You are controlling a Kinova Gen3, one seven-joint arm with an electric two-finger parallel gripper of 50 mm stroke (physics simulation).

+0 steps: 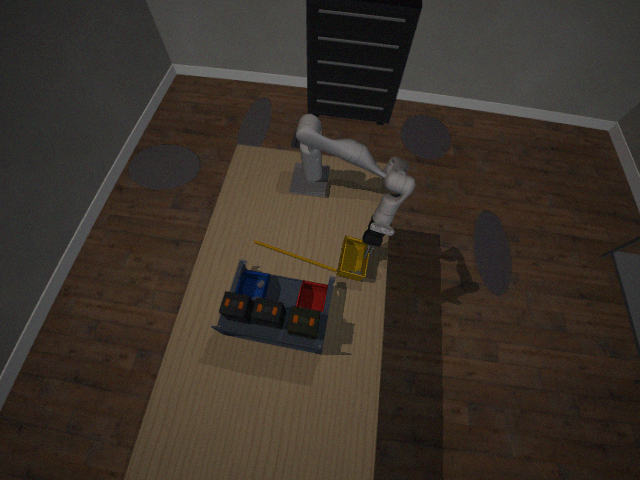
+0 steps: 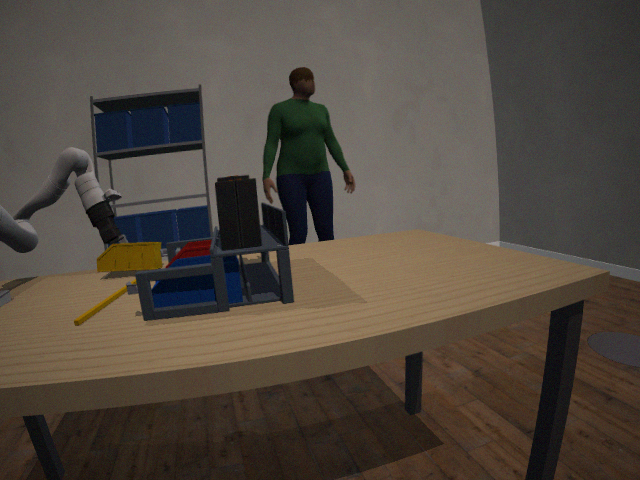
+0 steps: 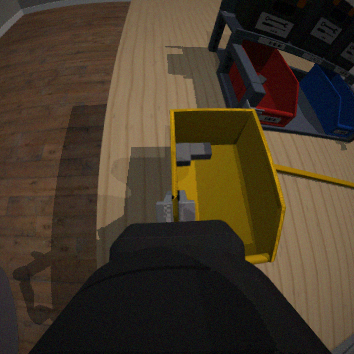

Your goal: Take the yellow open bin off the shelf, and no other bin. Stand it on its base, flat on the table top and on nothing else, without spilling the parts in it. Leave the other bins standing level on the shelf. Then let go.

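Places are measured from the arm's base along level axes (x right, y back, z down), in metres.
Where they show: gripper, fingertip midpoint: [image 1: 365, 256] [image 3: 175, 200]; arm's base, origin of the base link: [image 1: 312, 174].
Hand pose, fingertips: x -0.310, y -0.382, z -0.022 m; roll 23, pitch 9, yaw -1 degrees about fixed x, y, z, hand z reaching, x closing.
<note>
Each offset is from my fingertips to the centre of the thing. "pt": to the spot under its first point. Level surfaces: height alone.
The yellow open bin @(dx +0.048, dy -0.013, dz -0.004 m) [image 1: 354, 256] [image 2: 130, 256] [image 3: 220, 175] is off the shelf, upright and about level. It hangs very low over the table top @(dz +0.045 m) [image 1: 279, 413] [image 2: 413, 279] [image 3: 145, 75]; a thin gap seems to show above its shadow, but contact is hard to tell. Grey parts @(pt dx +0.028, dy -0.073, dz +0.023 m) [image 3: 192, 151] lie inside it. My gripper [image 1: 368, 253] [image 3: 175, 200] is shut on the bin's side wall, one finger inside and one outside. The red bin @(dx +0.177, dy -0.238, dz +0.002 m) [image 1: 312, 296] [image 2: 193, 250] [image 3: 275, 85] and blue bin @(dx +0.413, dy -0.245, dz +0.002 m) [image 1: 253, 284] [image 2: 186, 294] [image 3: 322, 97] stand in the grey shelf [image 1: 286, 294] [image 2: 221, 284] [image 3: 248, 75].
Black boxes with orange marks [image 1: 267, 312] [image 2: 237, 211] stand on the shelf's upper level. A thin yellow rod @(dx +0.293, dy -0.045, dz +0.040 m) [image 1: 294, 255] [image 2: 105, 302] [image 3: 315, 175] lies on the table, its end close to the yellow bin. The table's long edge runs near the bin's gripped side.
</note>
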